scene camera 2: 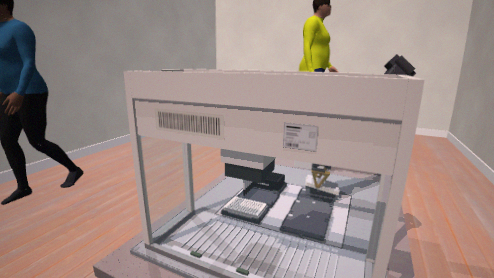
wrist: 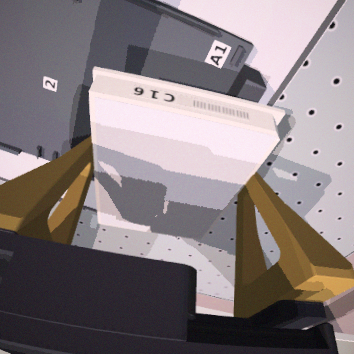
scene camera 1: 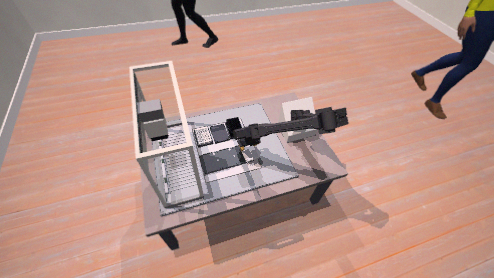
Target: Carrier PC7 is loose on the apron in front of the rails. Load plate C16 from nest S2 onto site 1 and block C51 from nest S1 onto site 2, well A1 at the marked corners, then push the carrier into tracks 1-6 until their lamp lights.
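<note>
My gripper (scene camera 1: 245,149) (scene camera 2: 320,179) (wrist: 172,158) is shut on the white plate C16 (scene camera 2: 327,189) (wrist: 185,140), with one yellow finger at each side. The plate's labelled edge faces the carrier in the wrist view. The plate is held at the end of the dark carrier (scene camera 1: 220,159) (scene camera 2: 306,216) (wrist: 30,45) farther from the rails. Site label 2 and an A1 label show on the carrier; the label of site 1 does not show. A white block with rows of wells (scene camera 1: 203,135) (scene camera 2: 245,207) sits in a nest near the rails; its label is unreadable.
The rails (scene camera 1: 182,172) (scene camera 2: 220,241) lie under a pale frame (scene camera 1: 178,107) (scene camera 2: 275,95). A grey box (scene camera 1: 151,114) (scene camera 2: 247,167) hangs inside it. A dark nest (scene camera 1: 219,133) (scene camera 2: 261,194) stands behind the block, with a taller black box (scene camera 1: 233,123) (scene camera 2: 275,179) beyond it.
</note>
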